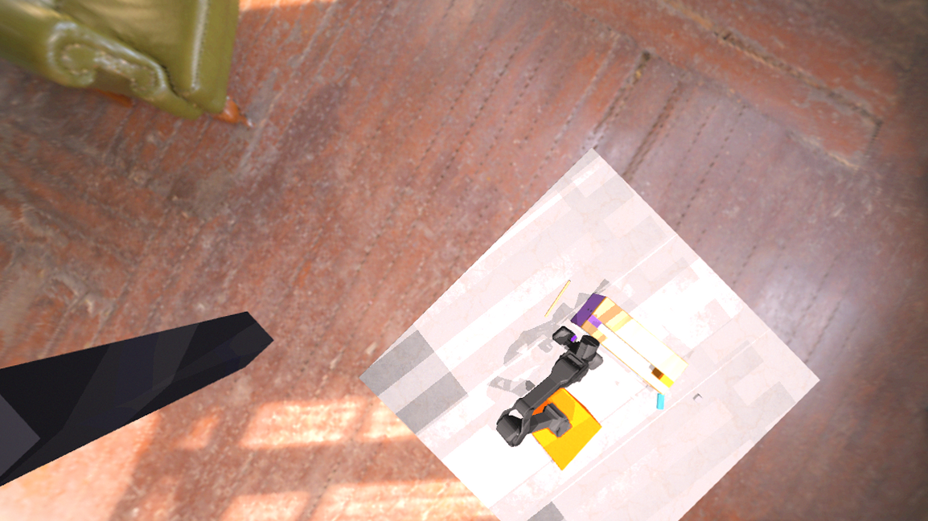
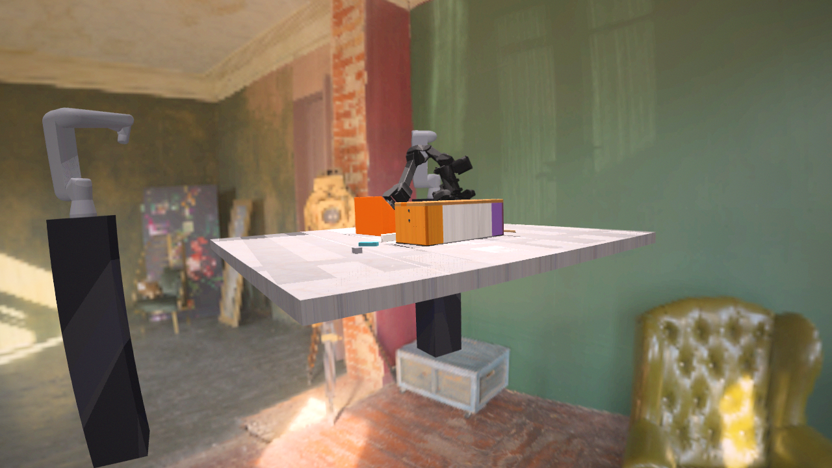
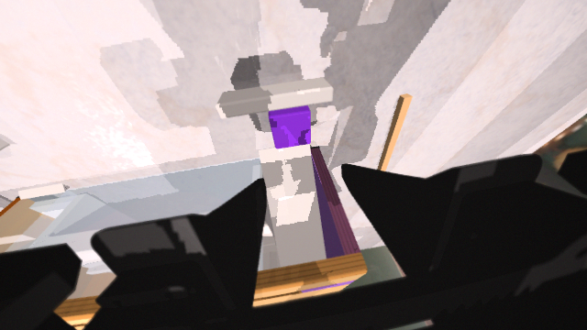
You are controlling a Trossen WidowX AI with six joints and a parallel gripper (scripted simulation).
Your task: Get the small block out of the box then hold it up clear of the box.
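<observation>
My gripper tip is now 5 cm above the purple block and 1 cm past it. Also, from my gripper tip: grey piece (53 cm to the right, 19 cm ahead, 6 cm below); thin orange stick (13 cm to the left, 7 cm below, 5 cm ahead); long box (15 cm to the right, 9 cm ahead, 1 cm below).
</observation>
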